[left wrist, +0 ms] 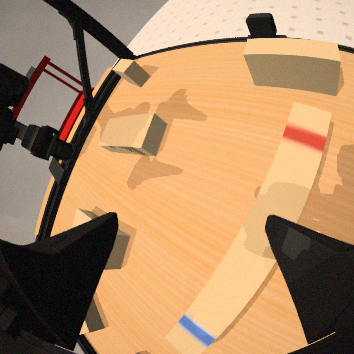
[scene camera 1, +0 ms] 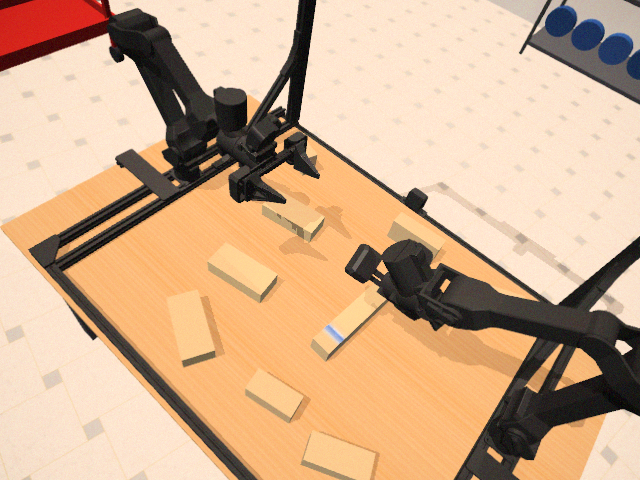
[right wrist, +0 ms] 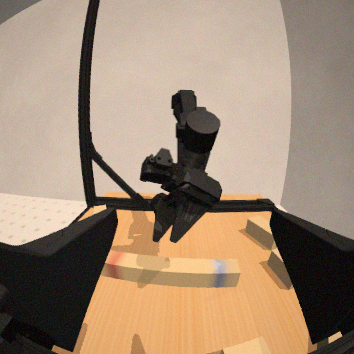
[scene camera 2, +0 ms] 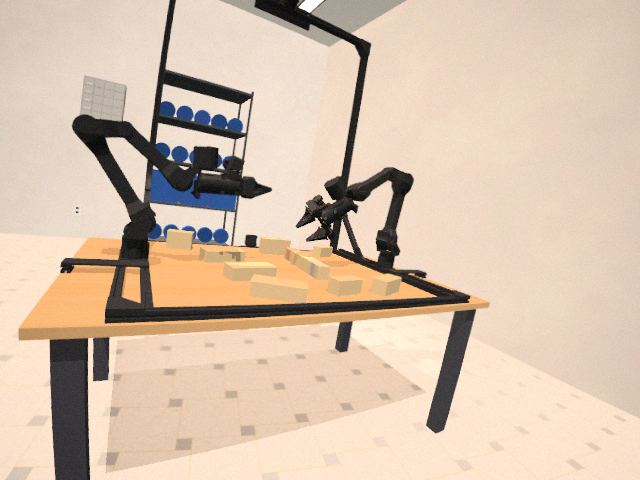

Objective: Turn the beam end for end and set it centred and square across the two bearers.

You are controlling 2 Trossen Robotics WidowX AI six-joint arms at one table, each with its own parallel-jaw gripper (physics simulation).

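Places are measured from the left arm's base along level axes (x back, y right, z up), in metres.
Pixels of known places: left gripper, between the fingertips: (left wrist: pixel 194 222) (right wrist: pixel 162 241) (scene camera 2: pixel 301 234); right gripper, between the fingertips: (scene camera 1: pixel 303 189) (right wrist: pixel 196 217) (scene camera 2: pixel 266 189); left arm's base, origin of its link: (scene camera 1: pixel 505 439) (scene camera 2: pixel 384 267); right arm's base, origin of its link: (left wrist: pixel 68 152) (scene camera 1: pixel 186 173) (scene camera 2: pixel 133 258).
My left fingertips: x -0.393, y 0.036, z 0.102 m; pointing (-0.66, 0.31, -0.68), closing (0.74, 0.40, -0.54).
Observation:
For each thing: its top centre in the pictures, then the offset to it from my left fingertips.
- beam, centre of its top: (left wrist: pixel 257 244) (right wrist: pixel 165 263) (scene camera 1: pixel 369 300) (scene camera 2: pixel 305 255) dx +0.029, dy -0.002, dz -0.077 m
- pale block, centre of its top: (left wrist: pixel 121 130) (scene camera 1: pixel 293 210) (scene camera 2: pixel 223 249) dx -0.251, dy +0.064, dz -0.083 m
The beam (scene camera 1: pixel 356 316) (scene camera 2: pixel 305 262) (left wrist: pixel 290 170) (right wrist: pixel 185 270) is a long pale wooden bar with a red band near one end and a blue band near the other. It lies flat on the table. In scene camera 1 the blue end points to the lower left. My left gripper (scene camera 2: pixel 302 233) (left wrist: pixel 194 222) (right wrist: pixel 162 241) is open and empty above the beam; in scene camera 1 its fingertips are hidden. My right gripper (scene camera 1: pixel 301 189) (scene camera 2: pixel 270 189) is open and empty, high above a pale block (scene camera 1: pixel 289 214). I cannot tell which of the several similar blocks are the two bearers.
Other plain blocks lie around the beam: one (scene camera 1: pixel 242 271) (scene camera 2: pixel 250 270), one (scene camera 1: pixel 191 328) (scene camera 2: pixel 279 290), one (scene camera 1: pixel 273 393) (scene camera 2: pixel 344 285), one (scene camera 1: pixel 338 455) (scene camera 2: pixel 386 284), and one (scene camera 1: pixel 415 232) (left wrist: pixel 295 72) by the far edge. A black frame rail (scene camera 2: pixel 284 310) borders the table.

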